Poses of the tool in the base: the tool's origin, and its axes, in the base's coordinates. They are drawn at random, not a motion.
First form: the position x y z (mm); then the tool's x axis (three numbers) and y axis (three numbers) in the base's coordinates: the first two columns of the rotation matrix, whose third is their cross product.
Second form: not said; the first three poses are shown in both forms.
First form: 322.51 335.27 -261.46 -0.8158 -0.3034 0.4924 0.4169 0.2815 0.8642
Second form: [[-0.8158 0.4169 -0.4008 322.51], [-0.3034 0.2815 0.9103 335.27], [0.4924 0.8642 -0.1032 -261.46], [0 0 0 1]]
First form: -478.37 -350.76 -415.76 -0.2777 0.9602 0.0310 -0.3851 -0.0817 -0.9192
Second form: [[-0.2777 -0.3851 -0.8801 -478.37], [0.9602 -0.0817 -0.2672 -350.76], [0.0310 -0.9192 0.3925 -415.76], [0 0 0 1]]
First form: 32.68 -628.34 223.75 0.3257 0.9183 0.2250 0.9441 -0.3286 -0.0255
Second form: [[0.3257 0.9441 0.0505 32.68], [0.9183 -0.3286 0.2207 -628.34], [0.2250 -0.0255 -0.9740 223.75], [0 0 0 1]]
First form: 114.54 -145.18 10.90 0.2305 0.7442 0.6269 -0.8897 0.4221 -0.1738
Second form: [[0.2305 -0.8897 -0.3940 114.54], [0.7442 0.4221 -0.5177 -145.18], [0.6269 -0.1738 0.7594 10.90], [0 0 0 1]]
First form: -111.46 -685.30 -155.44 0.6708 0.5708 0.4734 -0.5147 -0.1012 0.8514
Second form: [[0.6708 -0.5147 0.5339 -111.46], [0.5708 -0.1012 -0.8148 -685.30], [0.4734 0.8514 0.2259 -155.44], [0 0 0 1]]
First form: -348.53 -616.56 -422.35 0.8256 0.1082 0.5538 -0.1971 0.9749 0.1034
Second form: [[0.8256 -0.1971 -0.5287 -348.53], [0.1082 0.9749 -0.1945 -616.56], [0.5538 0.1034 0.8262 -422.35], [0 0 0 1]]
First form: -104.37 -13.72 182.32 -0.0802 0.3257 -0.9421 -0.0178 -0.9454 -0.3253
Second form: [[-0.0802 -0.0178 -0.9966 -104.37], [0.3257 -0.9454 -0.0093 -13.72], [-0.9421 -0.3253 0.0816 182.32], [0 0 0 1]]
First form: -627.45 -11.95 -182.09 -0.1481 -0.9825 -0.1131 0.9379 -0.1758 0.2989
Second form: [[-0.1481 0.9379 -0.3136 -627.45], [-0.9825 -0.1758 -0.0618 -11.95], [-0.1131 0.2989 0.9475 -182.09], [0 0 0 1]]
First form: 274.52 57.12 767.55 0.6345 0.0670 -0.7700 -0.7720 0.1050 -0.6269
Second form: [[0.6345 -0.7720 0.0388 274.52], [0.0670 0.1050 0.9922 57.12], [-0.7700 -0.6269 0.1183 767.55], [0 0 0 1]]
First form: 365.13 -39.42 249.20 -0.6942 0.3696 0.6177 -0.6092 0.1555 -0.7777
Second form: [[-0.6942 -0.6092 -0.3835 365.13], [0.3696 0.1555 -0.9162 -39.42], [0.6177 -0.7777 0.1172 249.20], [0 0 0 1]]
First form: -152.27 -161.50 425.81 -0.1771 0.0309 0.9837 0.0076 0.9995 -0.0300
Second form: [[-0.1771 0.0076 -0.9841 -152.27], [0.0309 0.9995 0.0022 -161.50], [0.9837 -0.0300 -0.1772 425.81], [0 0 0 1]]
